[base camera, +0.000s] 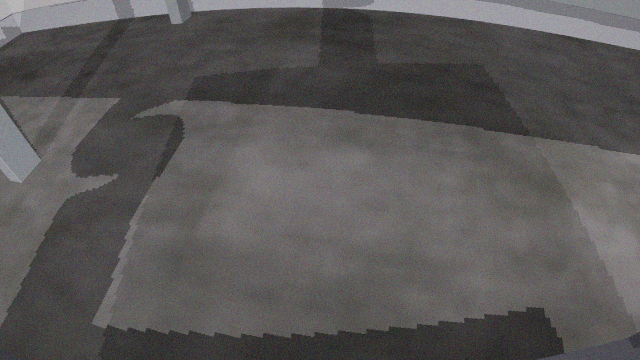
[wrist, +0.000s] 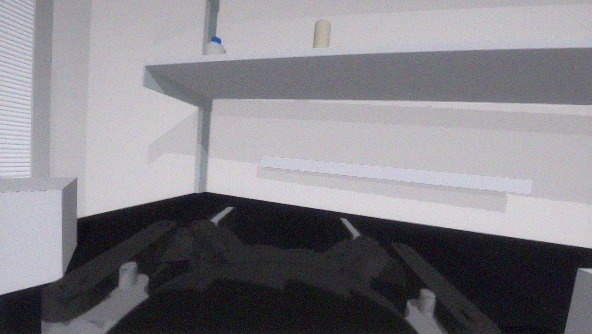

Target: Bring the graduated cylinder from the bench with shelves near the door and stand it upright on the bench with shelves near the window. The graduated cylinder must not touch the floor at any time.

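Places are measured from the arm's base along level axes (x left, y back, z up), in millimetres.
Where they show: gripper, fingertip midpoint: (wrist: pixel 286 223).
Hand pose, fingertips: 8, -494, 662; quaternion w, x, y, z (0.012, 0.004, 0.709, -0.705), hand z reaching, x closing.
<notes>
Things, the pixels of their top centre, and the offset from my fingertips, as dx, dy, dz. "pt": a spot on its surface instead. Level surfaces: height alone.
- bench, surface height: dz -144
- shelf, surface height: dz +294
- window with blinds, surface spot: (wrist: pixel 15 90) pt +1298, -653, +253
- white box, top centre: (wrist: pixel 4 183) +398, -88, -14
- white block, surface spot: (wrist: pixel 580 300) pt -245, +20, -38
- blue-capped bottle, surface spot: (wrist: pixel 215 46) pt +329, -533, +444
- cream container, surface spot: (wrist: pixel 322 34) pt -55, -418, +444
- pale leg, surface spot: (base camera: pixel 17 152) pt +534, -4, -1009
My gripper (wrist: pixel 286 223) is open, its two fingertips wide apart with nothing between them. It is over the black top of a bench (wrist: pixel 525 280), facing the wall below a shelf (wrist: pixel 370 75). A window with blinds (wrist: pixel 15 90) is at the left of the wrist view. The graduated cylinder does not show in the wrist view or in the base camera view, so its place and whether it is upright cannot be told.
A white box (wrist: pixel 30 235) stands at the left and part of another white block (wrist: pixel 580 300) shows at right. The shelf holds a blue-capped bottle (wrist: pixel 215 46) and a cream container (wrist: pixel 322 34). A white rail (wrist: pixel 395 175) is on the wall. A pale leg (base camera: pixel 17 152) stands at the base view's left.
</notes>
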